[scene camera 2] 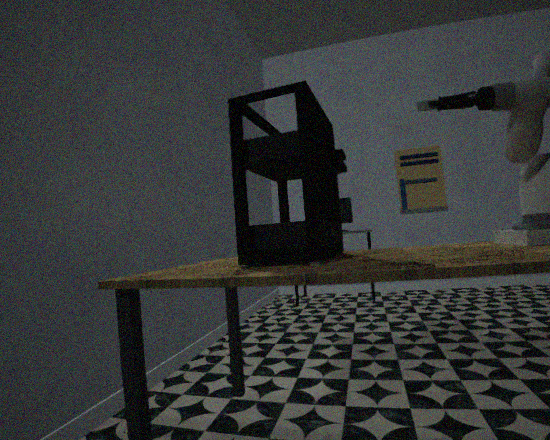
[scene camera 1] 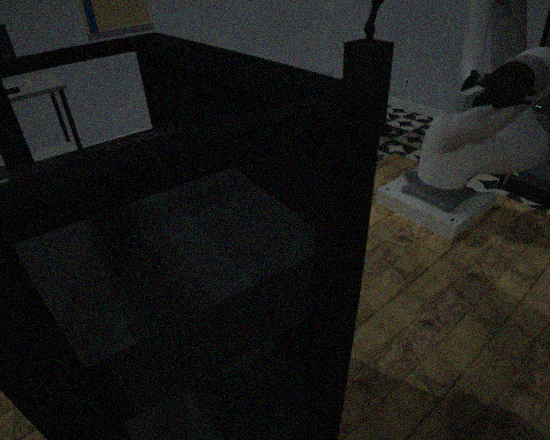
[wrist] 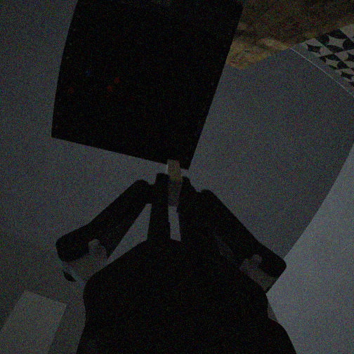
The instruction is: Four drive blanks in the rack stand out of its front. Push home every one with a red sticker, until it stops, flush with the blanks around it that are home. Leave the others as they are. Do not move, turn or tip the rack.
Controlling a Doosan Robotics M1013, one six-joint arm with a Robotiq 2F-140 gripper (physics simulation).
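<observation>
The dark rack point(scene camera 1: 365, 225) point(scene camera 2: 320, 200) point(wrist: 150, 130) stands upright on the table. In scene camera 2, dark blanks stand out of its front: an upper pair point(scene camera 2: 340, 161) close together and a lower blank point(scene camera 2: 346, 210). In the wrist view, red stickers point(wrist: 117, 80) point(wrist: 109, 89) point(wrist: 70, 90) and a blue sticker point(wrist: 88, 73) show faintly on the rack's front; the blanks' outlines are lost in the dark. My gripper point(scene camera 1: 470, 94) point(scene camera 2: 426, 105) point(wrist: 171, 169) is shut and empty, in front of the rack and apart from it, near the height of its upper part.
The wooden table point(scene camera 1: 440, 320) point(scene camera 2: 165, 279) point(wrist: 280, 25) bears the rack and the arm's base point(scene camera 1: 425, 210) point(scene camera 2: 510, 237). A yellow poster point(scene camera 2: 422, 195) hangs on the wall behind. Another small table point(scene camera 2: 357, 231) stands beyond the rack. The patterned floor lies below.
</observation>
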